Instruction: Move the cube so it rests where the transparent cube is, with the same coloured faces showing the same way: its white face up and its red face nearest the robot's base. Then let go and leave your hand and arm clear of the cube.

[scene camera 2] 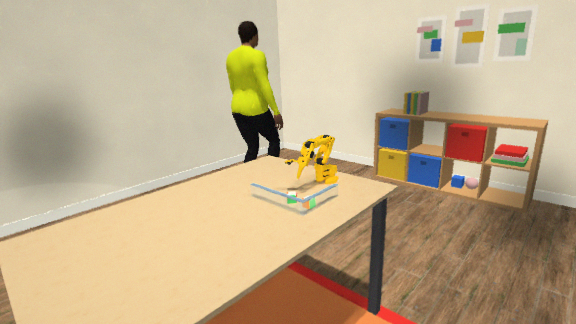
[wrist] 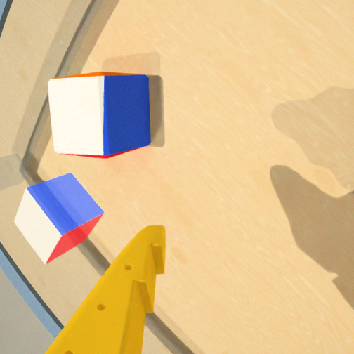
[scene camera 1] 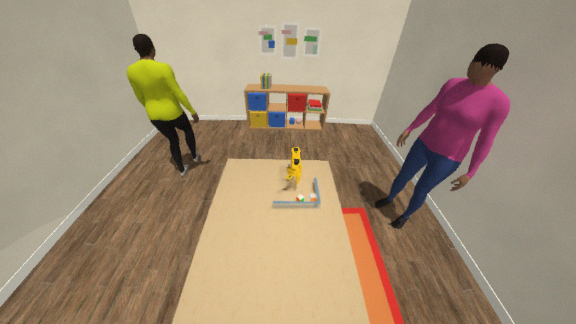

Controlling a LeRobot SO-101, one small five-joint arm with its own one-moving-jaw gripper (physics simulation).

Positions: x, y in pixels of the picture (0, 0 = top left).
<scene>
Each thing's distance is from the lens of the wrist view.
solid cube [wrist: 100, 114]: 13 cm
transparent cube [wrist: 55, 215]: 19 cm
The marked spots on the transparent cube and the solid cube are 8 cm apart.
</scene>
